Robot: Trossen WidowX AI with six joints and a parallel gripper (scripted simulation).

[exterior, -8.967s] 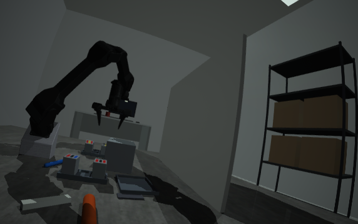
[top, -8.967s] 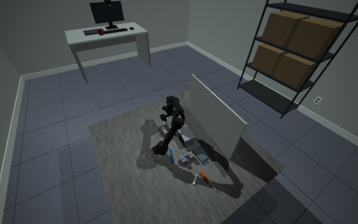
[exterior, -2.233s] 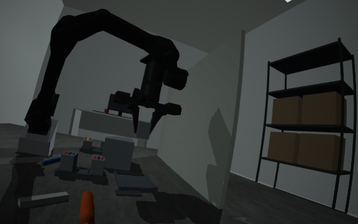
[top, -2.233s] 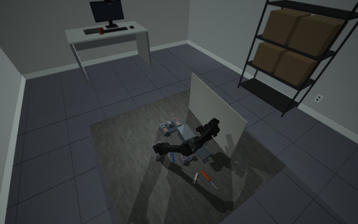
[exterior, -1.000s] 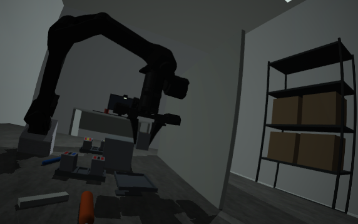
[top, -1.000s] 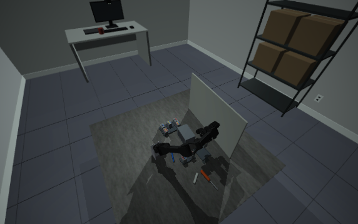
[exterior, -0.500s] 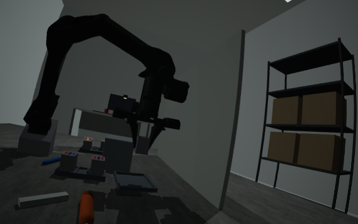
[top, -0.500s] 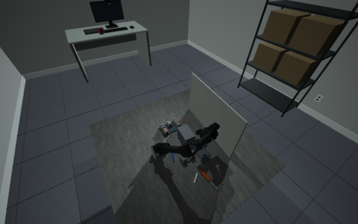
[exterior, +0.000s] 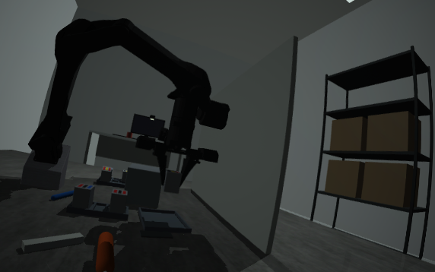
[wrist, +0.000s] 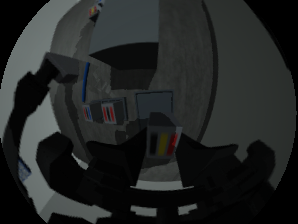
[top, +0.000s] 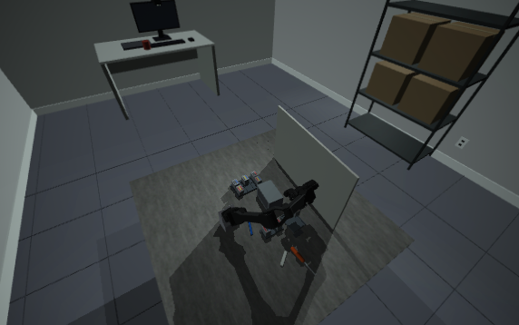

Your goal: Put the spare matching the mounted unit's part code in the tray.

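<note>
Right now the flat dark tray is 10 mm behind my gripper tip and 80 mm below it. Round my gripper tip: grey bar 200 mm behind, 140 mm to the right, 80 mm below; then grey spare 20 mm above; then mounted unit 30 mm behind, 210 mm to the left, 30 mm below.
</note>
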